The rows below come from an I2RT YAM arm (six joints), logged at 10 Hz.
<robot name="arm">
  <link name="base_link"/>
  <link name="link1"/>
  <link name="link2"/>
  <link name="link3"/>
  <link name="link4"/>
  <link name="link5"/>
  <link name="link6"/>
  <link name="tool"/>
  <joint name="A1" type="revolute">
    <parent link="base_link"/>
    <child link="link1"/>
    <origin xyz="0 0 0.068" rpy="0 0 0"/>
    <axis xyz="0 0 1"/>
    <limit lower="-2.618" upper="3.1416"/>
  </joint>
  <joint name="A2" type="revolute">
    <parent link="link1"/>
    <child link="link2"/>
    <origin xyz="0.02 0.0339 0.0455" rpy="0 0 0"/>
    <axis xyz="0 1 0"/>
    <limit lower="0" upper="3.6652"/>
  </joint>
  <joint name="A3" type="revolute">
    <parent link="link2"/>
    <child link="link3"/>
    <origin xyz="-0.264 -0.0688 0" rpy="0 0 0"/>
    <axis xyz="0 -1 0"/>
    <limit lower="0" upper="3.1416"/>
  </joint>
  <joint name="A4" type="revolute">
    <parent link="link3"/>
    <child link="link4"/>
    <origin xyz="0.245 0.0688 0.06" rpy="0 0 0"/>
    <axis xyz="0 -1 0"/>
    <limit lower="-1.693" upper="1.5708"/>
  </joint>
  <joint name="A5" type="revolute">
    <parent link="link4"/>
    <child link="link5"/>
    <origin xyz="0.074 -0.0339 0.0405" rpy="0 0 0"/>
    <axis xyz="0 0 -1"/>
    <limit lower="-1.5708" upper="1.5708"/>
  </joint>
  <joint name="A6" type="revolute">
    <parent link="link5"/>
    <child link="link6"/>
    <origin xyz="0.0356 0 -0.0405" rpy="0 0 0"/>
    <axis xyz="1 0 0"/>
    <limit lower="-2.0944" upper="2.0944"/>
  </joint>
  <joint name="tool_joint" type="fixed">
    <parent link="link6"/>
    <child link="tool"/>
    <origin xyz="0 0 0" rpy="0 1.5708 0"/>
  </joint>
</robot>
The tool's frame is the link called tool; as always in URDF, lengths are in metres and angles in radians.
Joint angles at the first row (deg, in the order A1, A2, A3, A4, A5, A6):
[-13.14, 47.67, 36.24, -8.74, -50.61, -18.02]
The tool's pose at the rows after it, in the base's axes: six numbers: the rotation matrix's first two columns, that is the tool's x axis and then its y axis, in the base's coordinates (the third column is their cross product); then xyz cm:
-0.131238 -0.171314 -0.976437 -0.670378 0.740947 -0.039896 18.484 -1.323 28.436
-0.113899 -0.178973 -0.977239 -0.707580 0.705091 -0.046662 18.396 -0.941 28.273
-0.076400 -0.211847 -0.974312 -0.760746 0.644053 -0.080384 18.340 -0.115 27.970
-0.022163 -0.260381 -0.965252 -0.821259 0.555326 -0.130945 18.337 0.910 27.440
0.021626 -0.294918 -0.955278 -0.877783 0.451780 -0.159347 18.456 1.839 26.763
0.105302 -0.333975 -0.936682 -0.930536 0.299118 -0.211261 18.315 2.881 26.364
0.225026 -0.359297 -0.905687 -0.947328 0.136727 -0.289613 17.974 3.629 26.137
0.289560 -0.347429 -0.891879 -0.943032 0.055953 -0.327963 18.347 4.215 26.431
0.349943 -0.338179 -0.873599 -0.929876 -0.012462 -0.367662 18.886 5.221 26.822
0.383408 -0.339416 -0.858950 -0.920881 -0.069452 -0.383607 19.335 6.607 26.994
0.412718 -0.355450 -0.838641 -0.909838 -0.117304 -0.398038 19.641 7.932 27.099
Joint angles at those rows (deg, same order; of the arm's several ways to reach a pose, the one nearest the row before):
[-12.89, 47.48, 35.94, -8.96, -52.74, -18.92]
[-12.00, 47.46, 35.65, -9.18, -54.71, -20.12]
[-9.66, 47.65, 35.41, -10.10, -56.39, -23.61]
[-6.65, 48.52, 35.44, -12.38, -58.27, -29.78]
[-3.96, 50.50, 36.08, -16.29, -60.81, -36.88]
[-1.01, 53.14, 38.53, -25.21, -64.15, -49.60]
[1.14, 56.26, 41.88, -37.12, -66.70, -66.84]
[2.84, 59.06, 44.57, -41.51, -67.93, -74.14]
[5.78, 61.29, 46.74, -42.38, -67.64, -77.67]
[9.72, 63.01, 48.04, -41.15, -65.88, -77.71]
[13.37, 64.45, 49.21, -40.17, -63.15, -77.70]

